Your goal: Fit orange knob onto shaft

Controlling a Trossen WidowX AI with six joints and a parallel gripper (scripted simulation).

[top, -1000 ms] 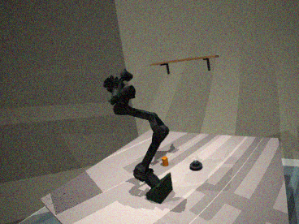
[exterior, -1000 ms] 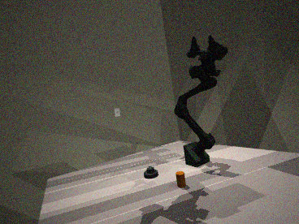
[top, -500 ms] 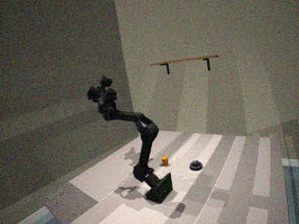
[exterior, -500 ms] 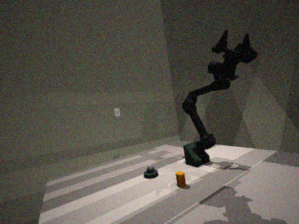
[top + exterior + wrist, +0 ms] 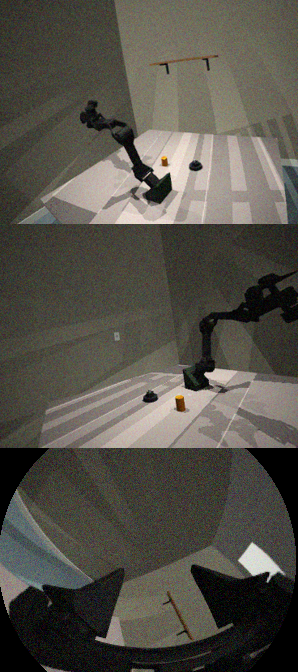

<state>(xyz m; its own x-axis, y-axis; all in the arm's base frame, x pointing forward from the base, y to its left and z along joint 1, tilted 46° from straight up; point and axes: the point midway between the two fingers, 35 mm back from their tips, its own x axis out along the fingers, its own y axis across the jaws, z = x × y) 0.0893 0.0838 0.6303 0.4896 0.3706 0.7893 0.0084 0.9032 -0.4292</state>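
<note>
Now: gripper tip 15 cm short of the orange knob, 45 cm to the left of it and 41 cm above it. The rest, counted from my gripper tip: dark round pedestal (16 cm ahead, 66 cm to the right, 43 cm below).
</note>
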